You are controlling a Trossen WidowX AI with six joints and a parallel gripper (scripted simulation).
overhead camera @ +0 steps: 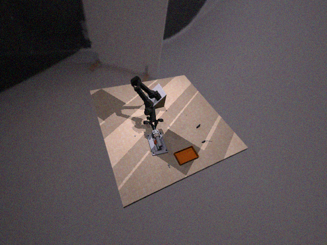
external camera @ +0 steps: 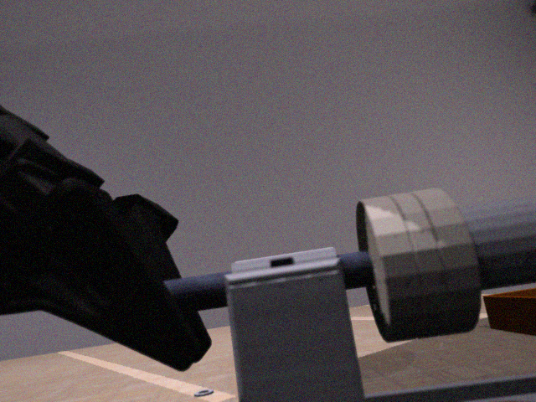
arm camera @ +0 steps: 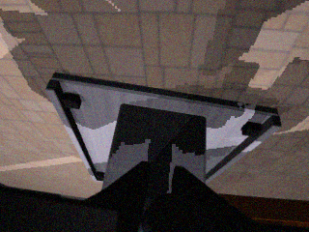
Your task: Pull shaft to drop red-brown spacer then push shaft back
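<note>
Right now the blue-grey shaft is 50 mm ahead of my gripper tip and 20 mm above it. Round my gripper tip: orange tray (330 mm ahead, 200 mm to the left, 50 mm below); red-brown spacer (110 mm ahead, 10 mm to the right, 40 mm below).
</note>
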